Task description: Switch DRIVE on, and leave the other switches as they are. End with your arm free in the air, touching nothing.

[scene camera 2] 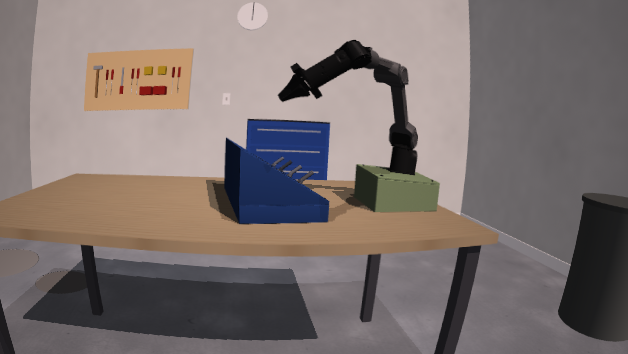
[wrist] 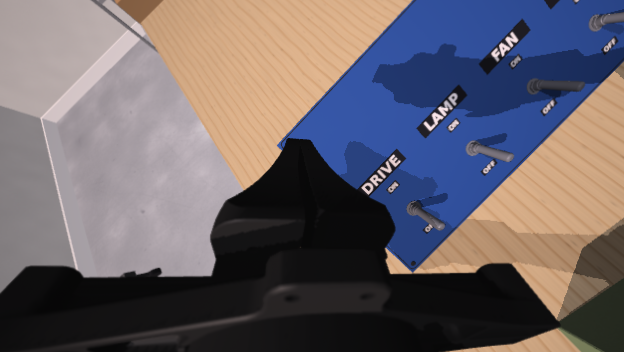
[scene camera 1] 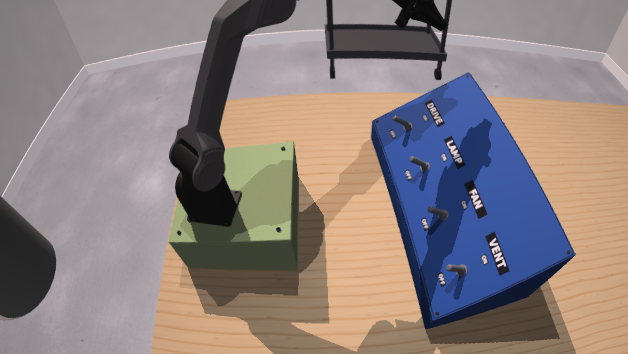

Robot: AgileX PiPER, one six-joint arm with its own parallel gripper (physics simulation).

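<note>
A blue sloped panel [scene camera 1: 520,200] [scene camera 2: 280,212] [wrist: 325,120] stands on the table. The DRIVE switch [scene camera 1: 402,123] [wrist: 426,216] is at its far end in scene camera 1, its lever tilted toward OFF. The LAMP switch [scene camera 1: 420,163] [wrist: 490,151], the FAN switch [scene camera 1: 438,213] [wrist: 556,85] and the VENT switch [scene camera 1: 457,270] [wrist: 607,20] also lean toward OFF. My gripper [scene camera 2: 281,98] [wrist: 297,153] is shut and empty, its fingertips together. It is in the air above the panel, apart from the switches.
The arm's base stands on a green block [scene camera 1: 260,200] [scene camera 2: 406,197] beside the panel. A dark cart [scene camera 1: 385,55] stands beyond the table. A blue drawer cabinet [scene camera 2: 289,140] is behind the table, and a dark bin [scene camera 2: 600,270] stands at the right in scene camera 2.
</note>
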